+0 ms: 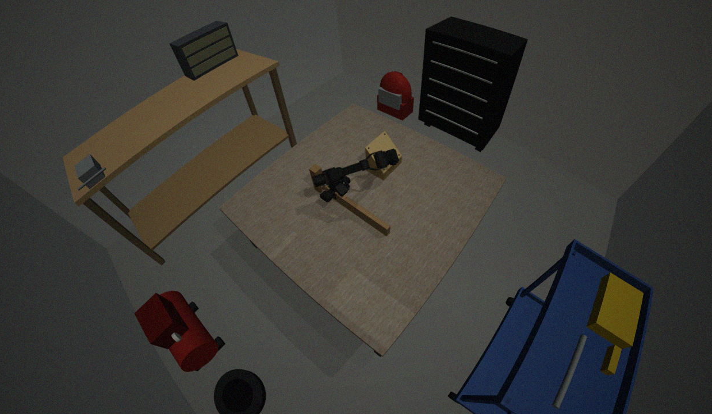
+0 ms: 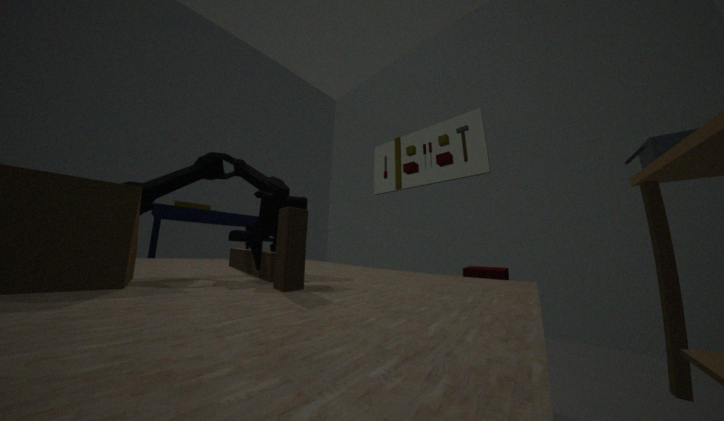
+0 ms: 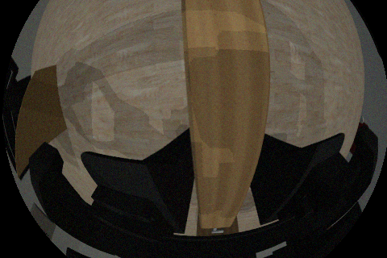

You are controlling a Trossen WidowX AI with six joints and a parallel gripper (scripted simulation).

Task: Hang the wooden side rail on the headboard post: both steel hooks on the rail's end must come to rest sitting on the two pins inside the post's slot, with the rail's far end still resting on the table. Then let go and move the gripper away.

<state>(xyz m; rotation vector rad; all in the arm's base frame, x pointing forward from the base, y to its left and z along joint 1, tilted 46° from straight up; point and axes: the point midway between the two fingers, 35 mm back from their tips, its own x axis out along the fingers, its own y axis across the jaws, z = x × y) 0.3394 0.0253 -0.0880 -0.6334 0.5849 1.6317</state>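
Right now the post is 14 cm to the right of my gripper tip, 6 cm above it and 2 cm ahead of it.
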